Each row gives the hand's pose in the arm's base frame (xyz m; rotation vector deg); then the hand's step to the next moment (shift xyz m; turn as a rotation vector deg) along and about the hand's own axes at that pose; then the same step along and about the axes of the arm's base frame.
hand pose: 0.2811 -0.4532 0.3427 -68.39 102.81 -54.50
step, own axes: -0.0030 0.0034 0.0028 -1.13 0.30 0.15
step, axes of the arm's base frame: 0.0020 0.0033 -0.0036 0.32 1.13 -0.11
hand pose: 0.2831 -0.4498 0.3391 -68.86 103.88 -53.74
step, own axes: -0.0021 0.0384 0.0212 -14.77 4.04 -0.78
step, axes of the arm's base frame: 0.0042 0.0096 -0.0426 1.79 15.22 -0.38
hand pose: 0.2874 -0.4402 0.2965 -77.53 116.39 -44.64
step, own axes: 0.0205 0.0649 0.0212 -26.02 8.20 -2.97
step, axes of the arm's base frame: -0.0303 -0.0018 -0.0645 1.34 27.41 -0.40
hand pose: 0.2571 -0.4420 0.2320 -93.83 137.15 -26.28
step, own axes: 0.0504 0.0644 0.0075 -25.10 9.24 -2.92
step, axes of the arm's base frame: -0.0717 -0.0263 -0.0302 0.11 26.89 -0.82
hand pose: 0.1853 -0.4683 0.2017 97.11 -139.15 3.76
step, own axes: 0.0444 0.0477 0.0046 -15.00 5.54 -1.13
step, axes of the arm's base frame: -0.0600 -0.0251 0.0062 -0.02 15.99 -1.09
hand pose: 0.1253 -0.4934 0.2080 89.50 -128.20 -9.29
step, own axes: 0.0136 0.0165 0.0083 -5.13 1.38 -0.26
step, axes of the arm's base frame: -0.0216 -0.0076 0.0012 0.39 5.26 -0.65
